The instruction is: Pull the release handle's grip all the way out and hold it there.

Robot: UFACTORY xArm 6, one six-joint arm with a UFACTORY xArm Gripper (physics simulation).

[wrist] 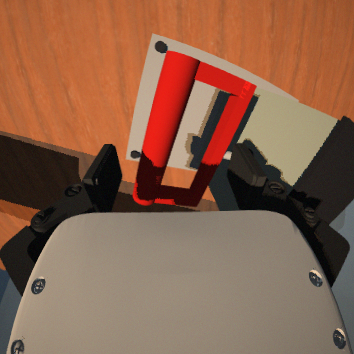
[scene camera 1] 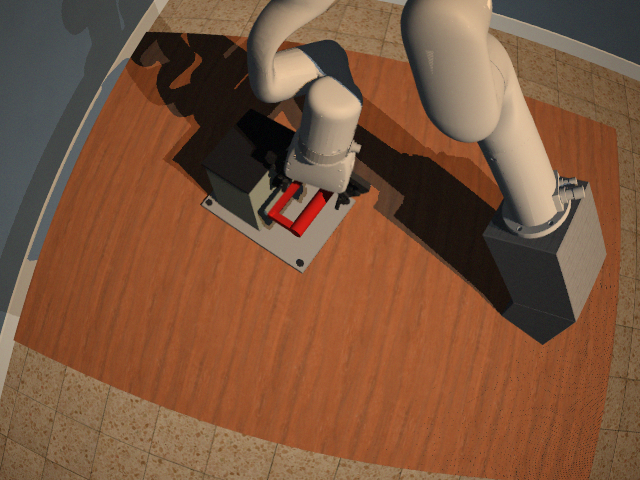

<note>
The pictures show: my gripper and a grey base plate.
My gripper shows as well in the wrist view.
</note>
